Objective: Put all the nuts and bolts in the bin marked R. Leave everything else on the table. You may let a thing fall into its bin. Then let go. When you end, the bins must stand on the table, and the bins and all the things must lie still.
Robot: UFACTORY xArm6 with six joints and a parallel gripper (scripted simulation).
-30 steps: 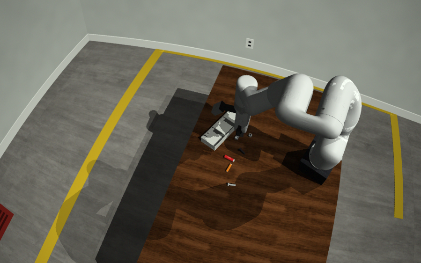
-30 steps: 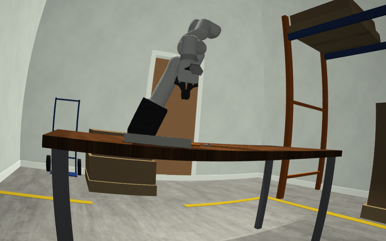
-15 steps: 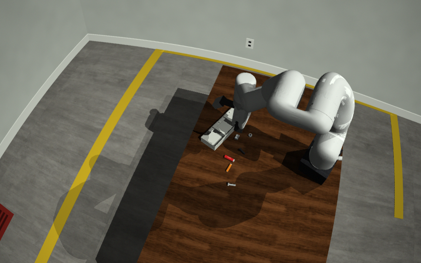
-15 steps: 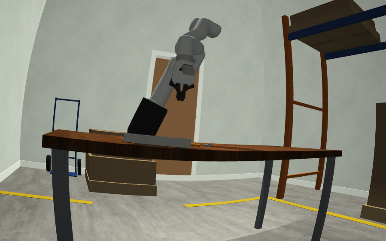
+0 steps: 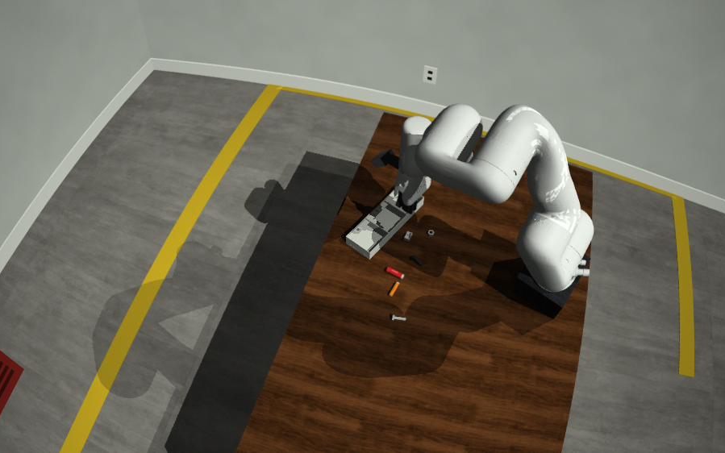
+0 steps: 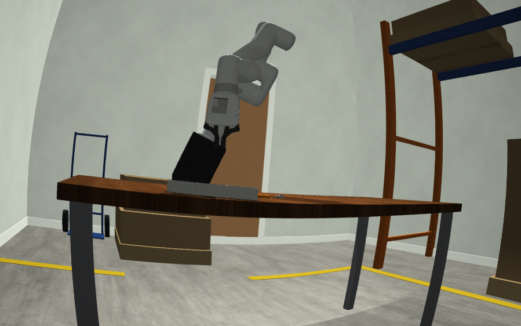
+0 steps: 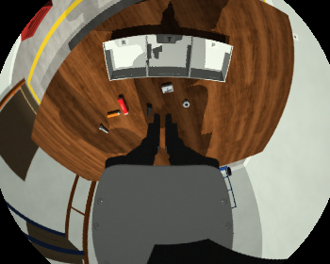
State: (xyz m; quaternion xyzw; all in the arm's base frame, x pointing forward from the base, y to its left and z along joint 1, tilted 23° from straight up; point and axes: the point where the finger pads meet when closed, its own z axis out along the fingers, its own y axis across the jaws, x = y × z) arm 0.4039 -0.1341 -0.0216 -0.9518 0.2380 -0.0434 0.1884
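The long grey bin is 6 cm ahead of my hand, 4 cm to the right of it and 14 cm below it. Also, from my hand: nut 7 cm behind, 4 cm to the right, 15 cm below; dark bolt 4 cm behind, 6 cm to the left, 15 cm below; red cylinder 12 cm to the left, 15 cm below.
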